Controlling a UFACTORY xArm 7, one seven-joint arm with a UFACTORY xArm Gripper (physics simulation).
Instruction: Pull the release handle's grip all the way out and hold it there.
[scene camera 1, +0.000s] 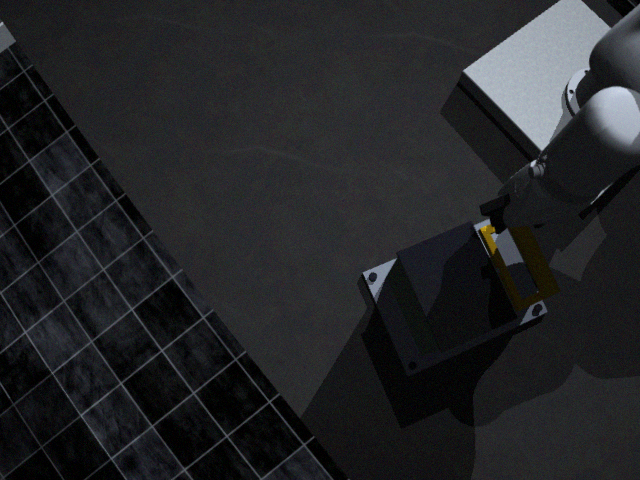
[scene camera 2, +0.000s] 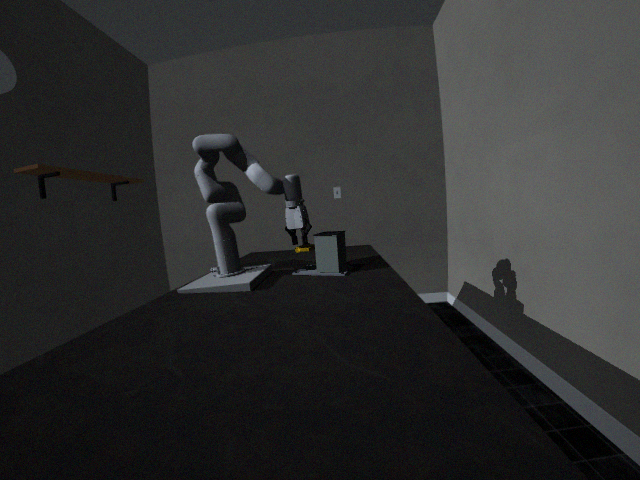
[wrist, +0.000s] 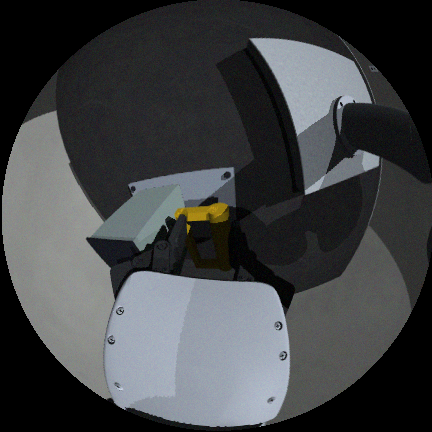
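Note:
Scene camera 1: the gripper (scene camera 1: 514, 220). Scene camera 2: the gripper again (scene camera 2: 300, 244). Wrist view: the gripper (wrist: 208, 227), plus a base plate (wrist: 204, 187).

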